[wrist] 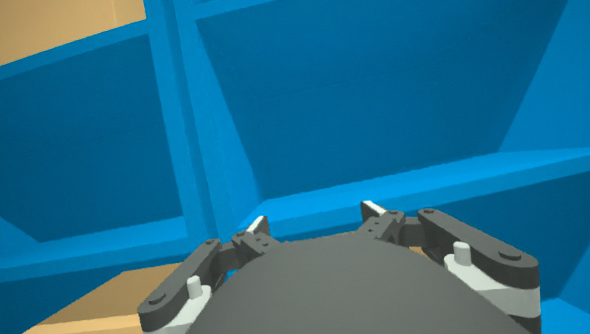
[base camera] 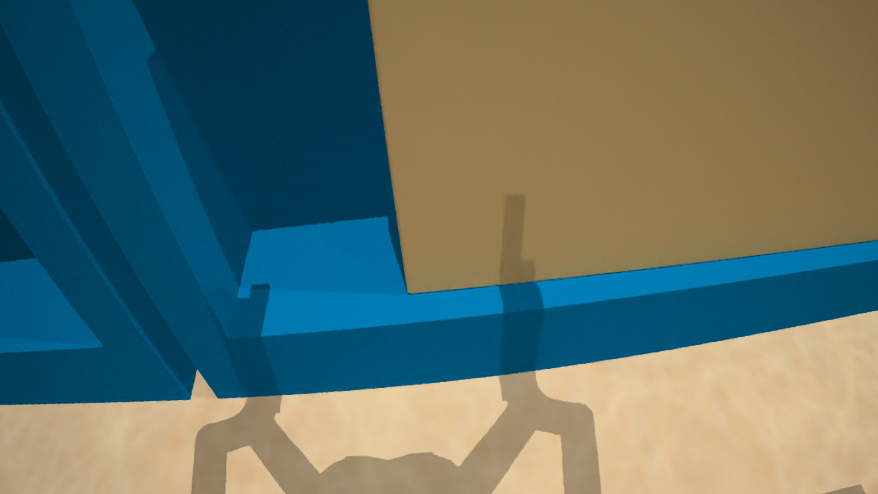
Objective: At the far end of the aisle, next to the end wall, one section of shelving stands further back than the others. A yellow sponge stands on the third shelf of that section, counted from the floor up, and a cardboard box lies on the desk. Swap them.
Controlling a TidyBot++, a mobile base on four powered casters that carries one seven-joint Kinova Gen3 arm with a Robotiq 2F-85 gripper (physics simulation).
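Frame: origin at the arm's base, x ahead, y right, z down, level; centimetres.
Seen in the pictures: gripper, fingertip midpoint: [wrist: 314, 219].
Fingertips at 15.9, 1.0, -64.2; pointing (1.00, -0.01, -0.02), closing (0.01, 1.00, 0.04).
Observation:
A point is followed by its place in that frame, as x, y, z.
My gripper [wrist: 314, 219] @(15.9, 1.0, -64.2) is open and empty, with its fingertips in front of a blue shelving section [base camera: 368, 350] @(33.0, -5.6, 34.6) [wrist: 450, 192] @(34.5, 27.4, -58.1). In the wrist view the fingertips overlap the front edge of one of its shelf boards, and no object shows in the part of the compartment seen above that board. In the base camera view the gripper's shadow falls on the floor, the bottom board and a large cardboard box. The yellow sponge, the desk and the box on it do not show in either view. I cannot tell which shelf level the fingers face.
The large cardboard box [base camera: 613, 122] @(36.1, 9.9, 19.6) stands on the bottom board. A neighbouring blue section [base camera: 61, 374] @(31.8, -31.1, 35.2) [wrist: 167, 100] @(32.2, -23.5, -87.2) stands close on the left, across a narrow gap. Cardboard boxes show at the wrist view's upper left [wrist: 55, 30] @(33.1, -49.4, -111.2) and lower left. Tan floor [base camera: 399, 430] @(29.3, -4.1, 39.7) lies before the shelving.

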